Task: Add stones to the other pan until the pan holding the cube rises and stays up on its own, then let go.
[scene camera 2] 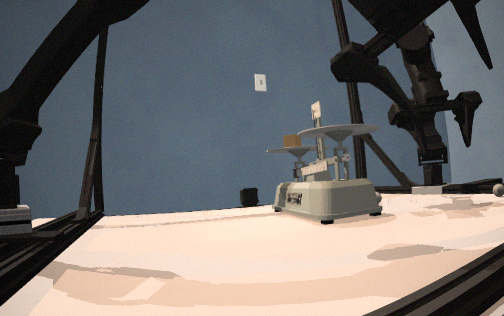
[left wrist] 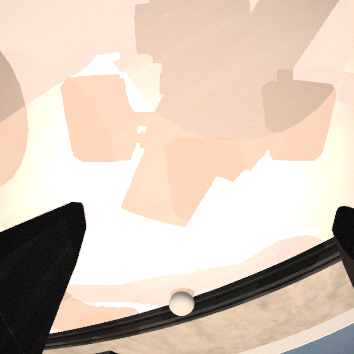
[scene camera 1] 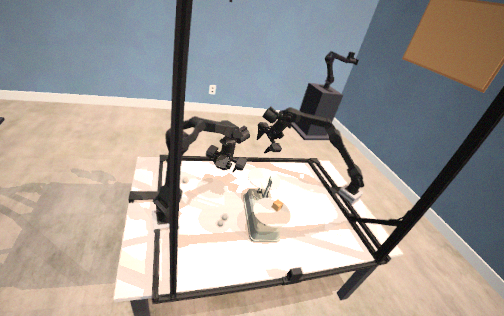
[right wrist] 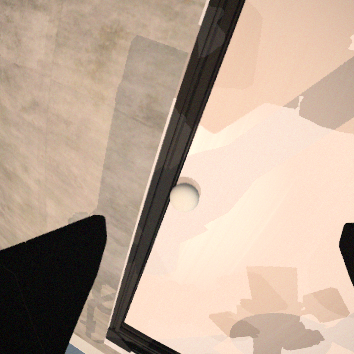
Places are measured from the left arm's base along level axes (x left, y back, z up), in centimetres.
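Pixels of known places: left gripper, fingertip midpoint: [scene camera 2: 447,150] [left wrist: 215,218]; right gripper, fingertip midpoint: [scene camera 2: 451,94] [scene camera 1: 260,146] [right wrist: 230,233]; left arm's base at its link origin: [scene camera 2: 433,185] [scene camera 1: 165,217]; right arm's base at its link origin: [scene camera 1: 352,190].
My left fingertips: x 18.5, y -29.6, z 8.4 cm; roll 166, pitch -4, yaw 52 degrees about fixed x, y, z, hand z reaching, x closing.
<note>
Ahead of a thing's pixels: the offset from my left fingertips to its top centre. "pt": to the spot under its first point. Level surfaces: height alone.
An orange cube {dz +6.8, dx -32.0, dy -12.0 cm} [scene camera 1: 277,205] [scene camera 2: 292,140] sits on one pan {dz +3.8, dx -33.4, dy -9.3 cm} [scene camera 1: 267,216] [scene camera 2: 278,150] of the grey-green balance {dz +12.7, dx -24.2, dy -11.6 cm} [scene camera 1: 264,234] [scene camera 2: 327,197]. This pan is low. The other pan {pt dz +4.7, dx -13.3, dy -15.7 cm} [scene camera 2: 338,131] is higher, and no stones show above its rim. Two pale stones {dz -7.8, dx -22.0, dy +5.0 cm} [scene camera 1: 224,217] {dz -7.8, dx -24.9, dy +7.7 cm} [scene camera 1: 220,223] lie left of the balance; another stone {dz -7.8, dx +4.2, dy +17.8 cm} [scene camera 1: 185,179] is farther back left. A stone shows by the rail in the left wrist view [left wrist: 181,303] and one in the right wrist view [right wrist: 184,197]. My left gripper [scene camera 1: 226,163] [left wrist: 215,218] and right gripper [scene camera 1: 266,140] [right wrist: 224,230] are open, empty, high above the table's back.
A black rail [scene camera 1: 239,159] [right wrist: 165,195] frames the table {dz -10.6 cm} [scene camera 1: 210,272]. A dark upright post [scene camera 1: 179,100] crosses in front of the left arm in scene camera 1. A small black box {pt dz -5.5, dx -56.0, dy -10.9 cm} [scene camera 1: 295,274] [scene camera 2: 248,196] sits on the front rail. The two grippers are close to each other.
</note>
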